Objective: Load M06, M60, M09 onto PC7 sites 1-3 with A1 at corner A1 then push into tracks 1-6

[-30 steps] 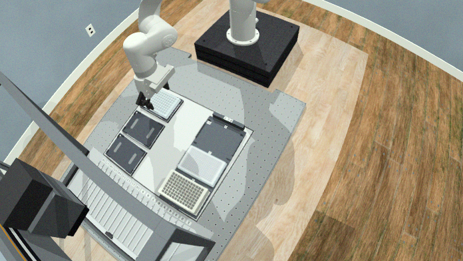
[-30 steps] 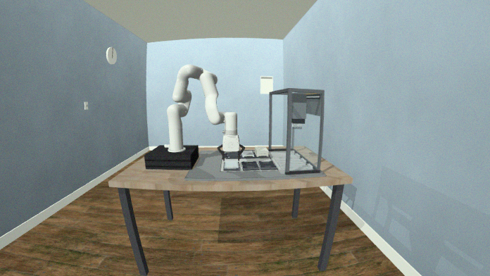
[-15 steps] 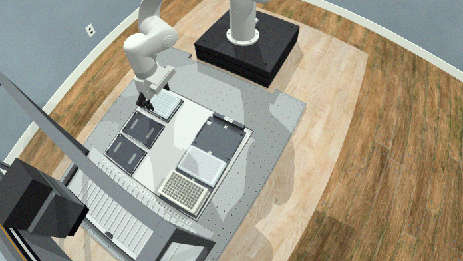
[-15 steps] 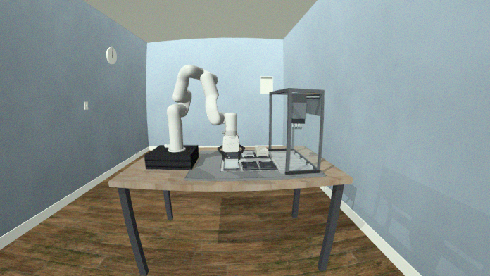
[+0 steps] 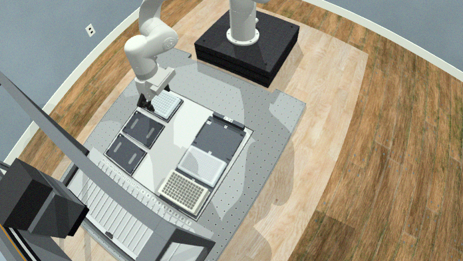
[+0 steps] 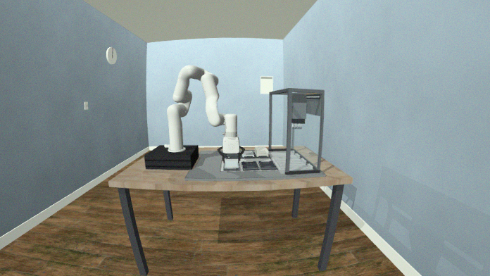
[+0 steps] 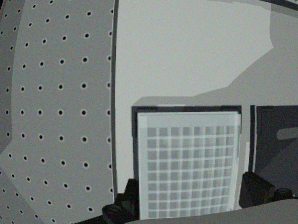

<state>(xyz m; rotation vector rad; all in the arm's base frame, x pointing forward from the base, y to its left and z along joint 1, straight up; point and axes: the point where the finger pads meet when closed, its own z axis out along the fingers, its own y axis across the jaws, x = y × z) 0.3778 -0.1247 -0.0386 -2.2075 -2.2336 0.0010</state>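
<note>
Now: the plate nest S1 4 cm below my hand. The rest, counted from my hand: plate nest S2 (12 cm ahead, 4 cm below); then carrier PC7 (11 cm ahead, 26 cm to the left, 3 cm below); then plate nest S3 (22 cm ahead, 4 cm below).
</note>
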